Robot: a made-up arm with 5 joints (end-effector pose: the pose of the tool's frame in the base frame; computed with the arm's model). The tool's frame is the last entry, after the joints.
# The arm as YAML. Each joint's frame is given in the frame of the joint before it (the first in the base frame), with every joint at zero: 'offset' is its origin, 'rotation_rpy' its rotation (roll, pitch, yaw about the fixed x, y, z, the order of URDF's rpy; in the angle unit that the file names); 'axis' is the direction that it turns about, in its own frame. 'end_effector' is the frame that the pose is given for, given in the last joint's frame.
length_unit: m
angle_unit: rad
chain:
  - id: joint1
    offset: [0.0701, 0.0, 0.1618]
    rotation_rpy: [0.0, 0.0, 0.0]
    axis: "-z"
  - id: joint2
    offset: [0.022, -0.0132, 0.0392]
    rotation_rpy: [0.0, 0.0, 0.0]
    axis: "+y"
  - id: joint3
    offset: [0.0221, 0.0, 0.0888]
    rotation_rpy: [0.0, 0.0, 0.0]
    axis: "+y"
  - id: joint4
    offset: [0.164, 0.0, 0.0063]
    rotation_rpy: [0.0, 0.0, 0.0]
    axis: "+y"
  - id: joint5
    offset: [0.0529, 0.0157, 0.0]
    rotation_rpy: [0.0, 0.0, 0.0]
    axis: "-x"
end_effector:
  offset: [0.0, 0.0, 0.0]
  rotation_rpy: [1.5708, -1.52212, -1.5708]
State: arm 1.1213 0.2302 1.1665 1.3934 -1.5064
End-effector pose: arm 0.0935 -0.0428 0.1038 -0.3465 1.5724 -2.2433
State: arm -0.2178 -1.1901 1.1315 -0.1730 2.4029
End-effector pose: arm 0.2283 0.0376 0.2825 -1.9476 -1.0705 1.6884
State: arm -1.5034 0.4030 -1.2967 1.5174 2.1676
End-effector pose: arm 0.0823 0.2176 0.3749 0.3837 1.2072 -2.4010
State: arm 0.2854 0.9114 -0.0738 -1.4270 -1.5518
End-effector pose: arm 0.3243 -0.0720 0.1497 1.4477 -1.8748 -1.0242
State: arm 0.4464 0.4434 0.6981 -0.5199 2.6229
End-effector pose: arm 0.2489 -0.0828 0.0944 -1.1372 -0.0689 1.9386
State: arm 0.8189 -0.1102 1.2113 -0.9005 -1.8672
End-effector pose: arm 0.1852 -0.1195 0.1378 0.9444 -1.5457 -2.1710
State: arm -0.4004 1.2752 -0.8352 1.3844 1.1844
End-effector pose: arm 0.3004 0.1002 0.0904 0.1007 0.2615 1.5272
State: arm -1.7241 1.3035 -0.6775 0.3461 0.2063
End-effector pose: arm 0.0249 0.2762 0.0685 0.4898 -0.4920 1.8178
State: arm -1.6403 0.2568 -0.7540 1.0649 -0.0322
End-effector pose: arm 0.0501 0.2509 0.3366 0.8370 -0.7198 1.4155
